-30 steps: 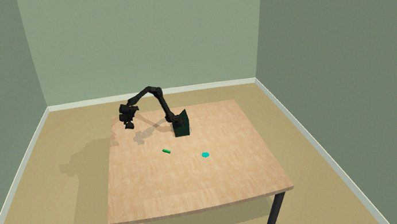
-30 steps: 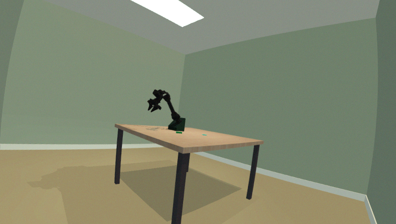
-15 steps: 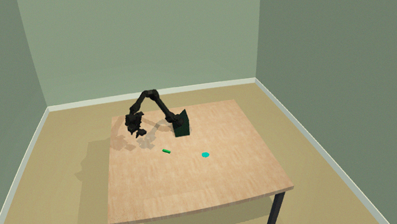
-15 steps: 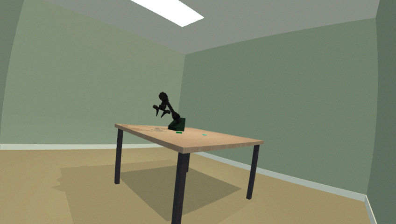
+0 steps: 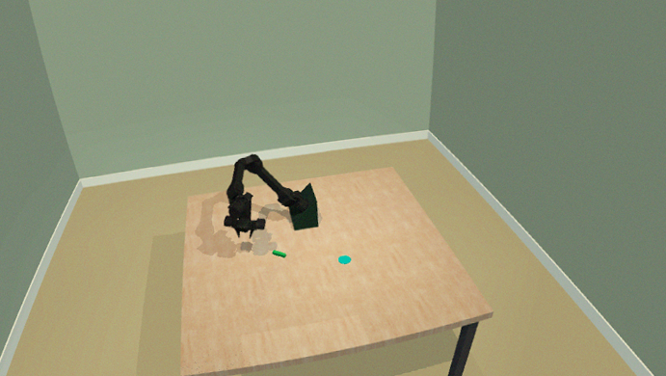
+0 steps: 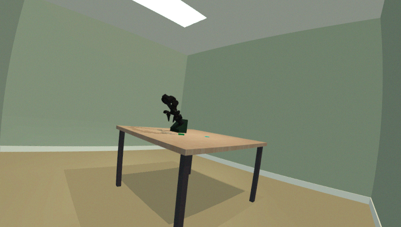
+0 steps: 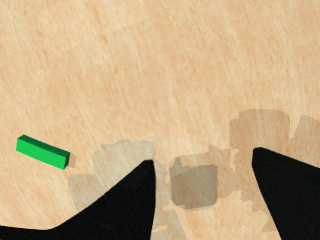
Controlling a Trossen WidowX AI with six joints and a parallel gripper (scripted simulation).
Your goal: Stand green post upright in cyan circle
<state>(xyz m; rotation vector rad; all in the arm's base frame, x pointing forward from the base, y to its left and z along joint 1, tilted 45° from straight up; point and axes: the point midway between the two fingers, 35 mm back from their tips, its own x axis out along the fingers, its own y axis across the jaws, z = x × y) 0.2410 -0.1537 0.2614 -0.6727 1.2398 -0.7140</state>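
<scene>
My gripper tip is 15 cm to the right of the green post, 12 cm above it and 1 cm past it. Also, from my gripper tip: cyan circle (46 cm to the left, 13 cm below, 7 cm ahead).
</scene>
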